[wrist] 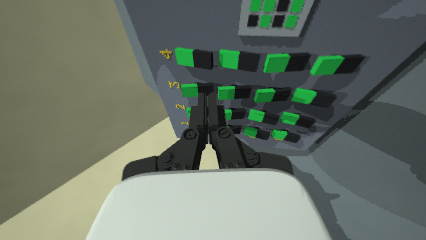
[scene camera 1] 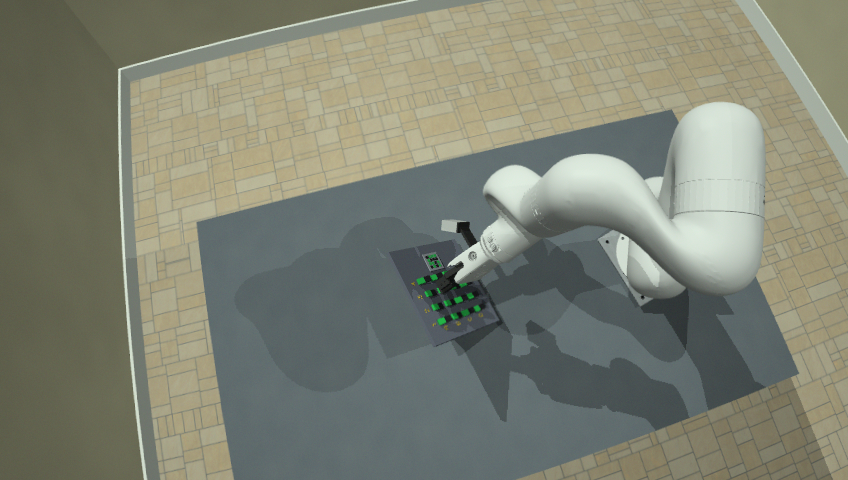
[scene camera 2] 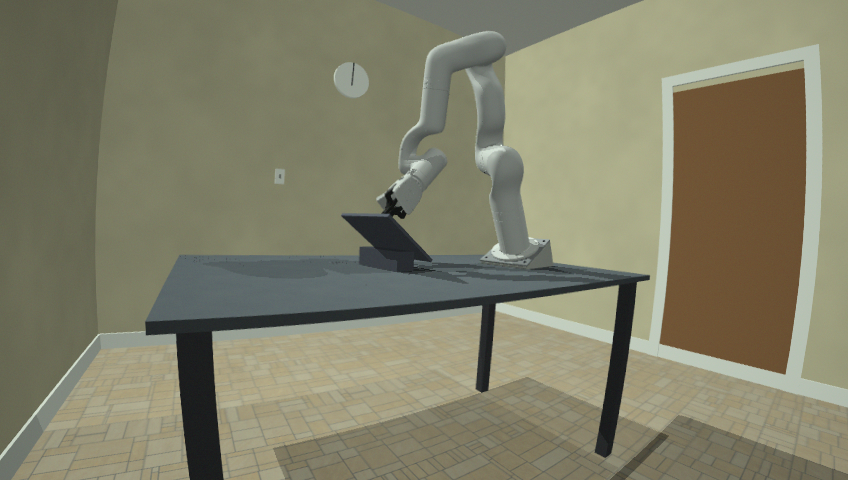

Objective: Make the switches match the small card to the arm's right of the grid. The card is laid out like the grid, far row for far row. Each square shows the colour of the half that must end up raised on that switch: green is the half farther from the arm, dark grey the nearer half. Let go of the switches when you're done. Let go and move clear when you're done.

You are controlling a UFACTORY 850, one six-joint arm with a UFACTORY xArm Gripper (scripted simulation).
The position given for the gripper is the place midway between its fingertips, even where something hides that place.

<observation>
In view: the gripper (scene camera 1: 440, 287) and a switch (wrist: 245, 61).
The gripper shows as well in the wrist view (wrist: 207, 103) and in scene camera 2 (scene camera 2: 382, 219).
</observation>
